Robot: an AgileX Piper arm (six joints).
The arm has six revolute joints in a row. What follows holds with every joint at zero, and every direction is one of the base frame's.
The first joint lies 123 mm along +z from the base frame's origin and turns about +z.
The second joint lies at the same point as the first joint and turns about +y.
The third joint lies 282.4 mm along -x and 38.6 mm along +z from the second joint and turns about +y.
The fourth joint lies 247.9 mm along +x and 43.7 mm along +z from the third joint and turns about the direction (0.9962, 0, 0.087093).
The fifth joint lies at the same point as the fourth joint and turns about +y.
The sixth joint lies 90.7 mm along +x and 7.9 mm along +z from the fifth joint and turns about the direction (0.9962, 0, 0.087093).
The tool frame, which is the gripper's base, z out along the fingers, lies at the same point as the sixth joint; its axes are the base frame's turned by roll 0, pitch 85 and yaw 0 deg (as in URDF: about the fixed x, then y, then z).
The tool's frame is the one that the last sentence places.
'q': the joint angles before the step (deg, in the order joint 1, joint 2, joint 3, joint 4, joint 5, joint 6). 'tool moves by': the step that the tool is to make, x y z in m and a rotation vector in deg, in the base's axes. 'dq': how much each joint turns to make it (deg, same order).
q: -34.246 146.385 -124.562 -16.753 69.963 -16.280
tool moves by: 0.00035 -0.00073 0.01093 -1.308 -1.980 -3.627
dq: 0.000 -1.114 -0.204 -0.283 0.000 3.864
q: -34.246 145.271 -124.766 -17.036 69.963 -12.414
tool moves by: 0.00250 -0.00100 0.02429 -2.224 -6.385 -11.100
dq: 0.000 -2.053 -1.356 0.406 0.002 11.516
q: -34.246 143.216 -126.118 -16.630 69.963 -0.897
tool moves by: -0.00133 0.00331 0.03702 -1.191 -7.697 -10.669
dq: 0.000 -4.214 0.002 1.387 -0.001 10.981
